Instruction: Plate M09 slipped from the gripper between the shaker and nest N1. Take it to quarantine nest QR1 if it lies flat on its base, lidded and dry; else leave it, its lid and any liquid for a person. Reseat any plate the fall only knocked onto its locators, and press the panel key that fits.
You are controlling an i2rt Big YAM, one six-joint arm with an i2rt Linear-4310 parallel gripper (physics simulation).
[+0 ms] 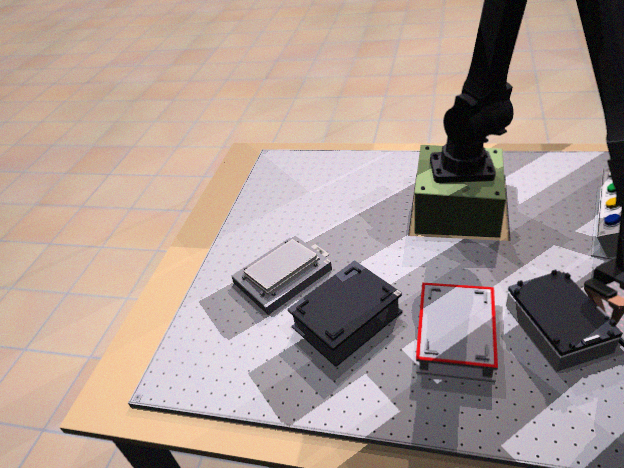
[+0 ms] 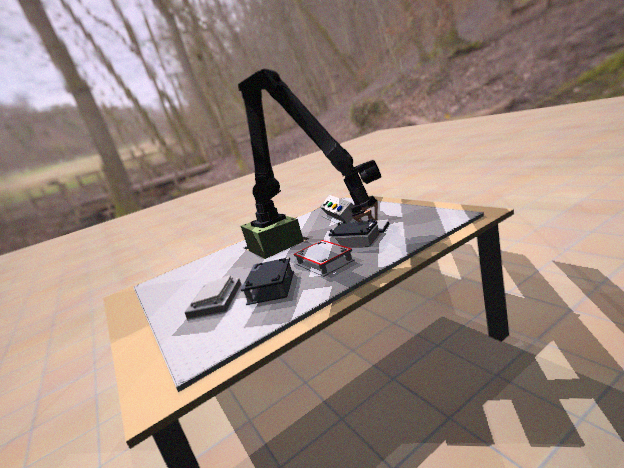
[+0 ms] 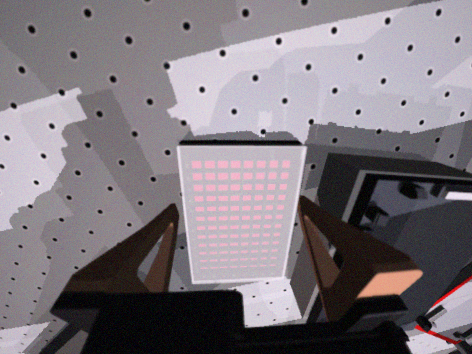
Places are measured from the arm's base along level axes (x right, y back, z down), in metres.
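Pixels of known places: gripper, fingertip midpoint: (image 3: 237, 205); arm's base, origin of the base link: (image 1: 461, 169) (image 2: 268, 221).
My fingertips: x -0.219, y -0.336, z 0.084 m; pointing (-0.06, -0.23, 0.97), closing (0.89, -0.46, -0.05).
Observation:
For each thing: its top centre in the pictures, then the offset to it from my fingertips. "*": a spot on its surface instead. Level surfaces: height alone.
- Plate M09, middle of its top: (image 3: 240, 226) dx +0.008, dy +0.014, dz -0.006 m
- perforated board, its level: dz +0.010 m
- red-outlined nest QR1, middle of its top: (image 1: 456, 319) (image 2: 321, 249) dx +0.280, dy -0.018, dz -0.036 m
- second plate, middle of its top: (image 1: 280, 261) (image 2: 212, 287) dx +0.591, dy +0.143, dz -0.036 m
- black box unit, middle of its top: (image 1: 344, 298) (image 2: 266, 270) dx +0.465, dy +0.028, dz -0.048 m
- key panel, middle of its top: (image 2: 336, 199) dx -0.073, dy +0.241, dz -0.074 m
- dark unit, surface spot: (image 1: 530, 302) * dx +0.161, dy +0.003, dz -0.044 m
Plate M09 (image 3: 239, 211) lies flat on the perforated board (image 3: 129, 158), with pink wells showing through a pale translucent cover. My gripper (image 3: 237, 205) (image 2: 367, 217) is open, low over the plate, with one finger on each long side and not touching it. The red-outlined nest QR1 (image 1: 456, 285) (image 2: 322, 243) is empty. A second plate (image 1: 280, 265) sits on a grey nest (image 1: 284, 297) (image 2: 210, 299) at the left, seemingly a little askew.
A black box unit (image 1: 344, 308) (image 2: 268, 279) stands between the grey nest and QR1. The key panel (image 2: 335, 206) with coloured buttons is behind the gripper. The green arm base (image 1: 459, 204) (image 2: 270, 237) is at the back. Another dark unit (image 1: 530, 302) is at the right edge.

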